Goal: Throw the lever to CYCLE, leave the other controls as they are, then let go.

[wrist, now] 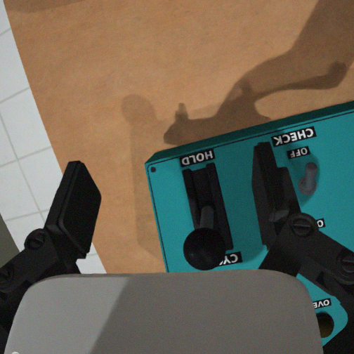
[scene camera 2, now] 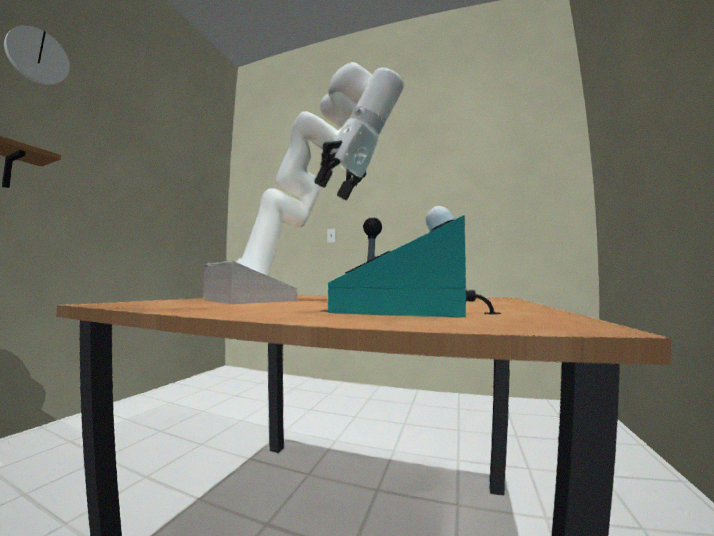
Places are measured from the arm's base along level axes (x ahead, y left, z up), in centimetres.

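Pixels of known places: gripper, between the fingertips: (scene camera 2: 330, 192); arm's base, origin of its link: (scene camera 2: 251, 276).
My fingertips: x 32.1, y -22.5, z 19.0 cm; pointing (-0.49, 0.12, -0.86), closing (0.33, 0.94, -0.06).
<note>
Ahead of a thing's pixels: the offset from my fingertips to its top centre. "spot": to the spot under its first point. Level surfaces: height alone.
The teal control box (scene camera 2: 403, 291) (wrist: 237, 192) stands on the table. Its lever has a black ball knob @(dx +9.8, dy -3.2, dz -7.1 cm) (scene camera 2: 372, 227) (wrist: 204, 248) on a grey stem. In the scene view the stem stands nearly upright above the sloped panel. In the wrist view the knob shows at the CYCLE end of the black slot, partly covering the CYCLE label (wrist: 233, 258); the HOLD label (wrist: 197, 158) is at the other end. My gripper (scene camera 2: 333, 190) (wrist: 169, 170) is open and empty, above and to the left of the knob in the scene view, apart from it.
The CHECK toggle (wrist: 308, 179) is by the OFF label, right of my right finger in the wrist view. An amber lamp (wrist: 326, 325) shows by the OVER label. A pale dome @(spot: dx +23.3, dy -8.9, dz -8.6 cm) (scene camera 2: 439, 217) tops the box. A black cable @(spot: dx +31.9, dy -5.5, dz -23.6 cm) (scene camera 2: 483, 297) runs behind it on the wooden table @(dz -26.7 cm) (scene camera 2: 173, 314).
</note>
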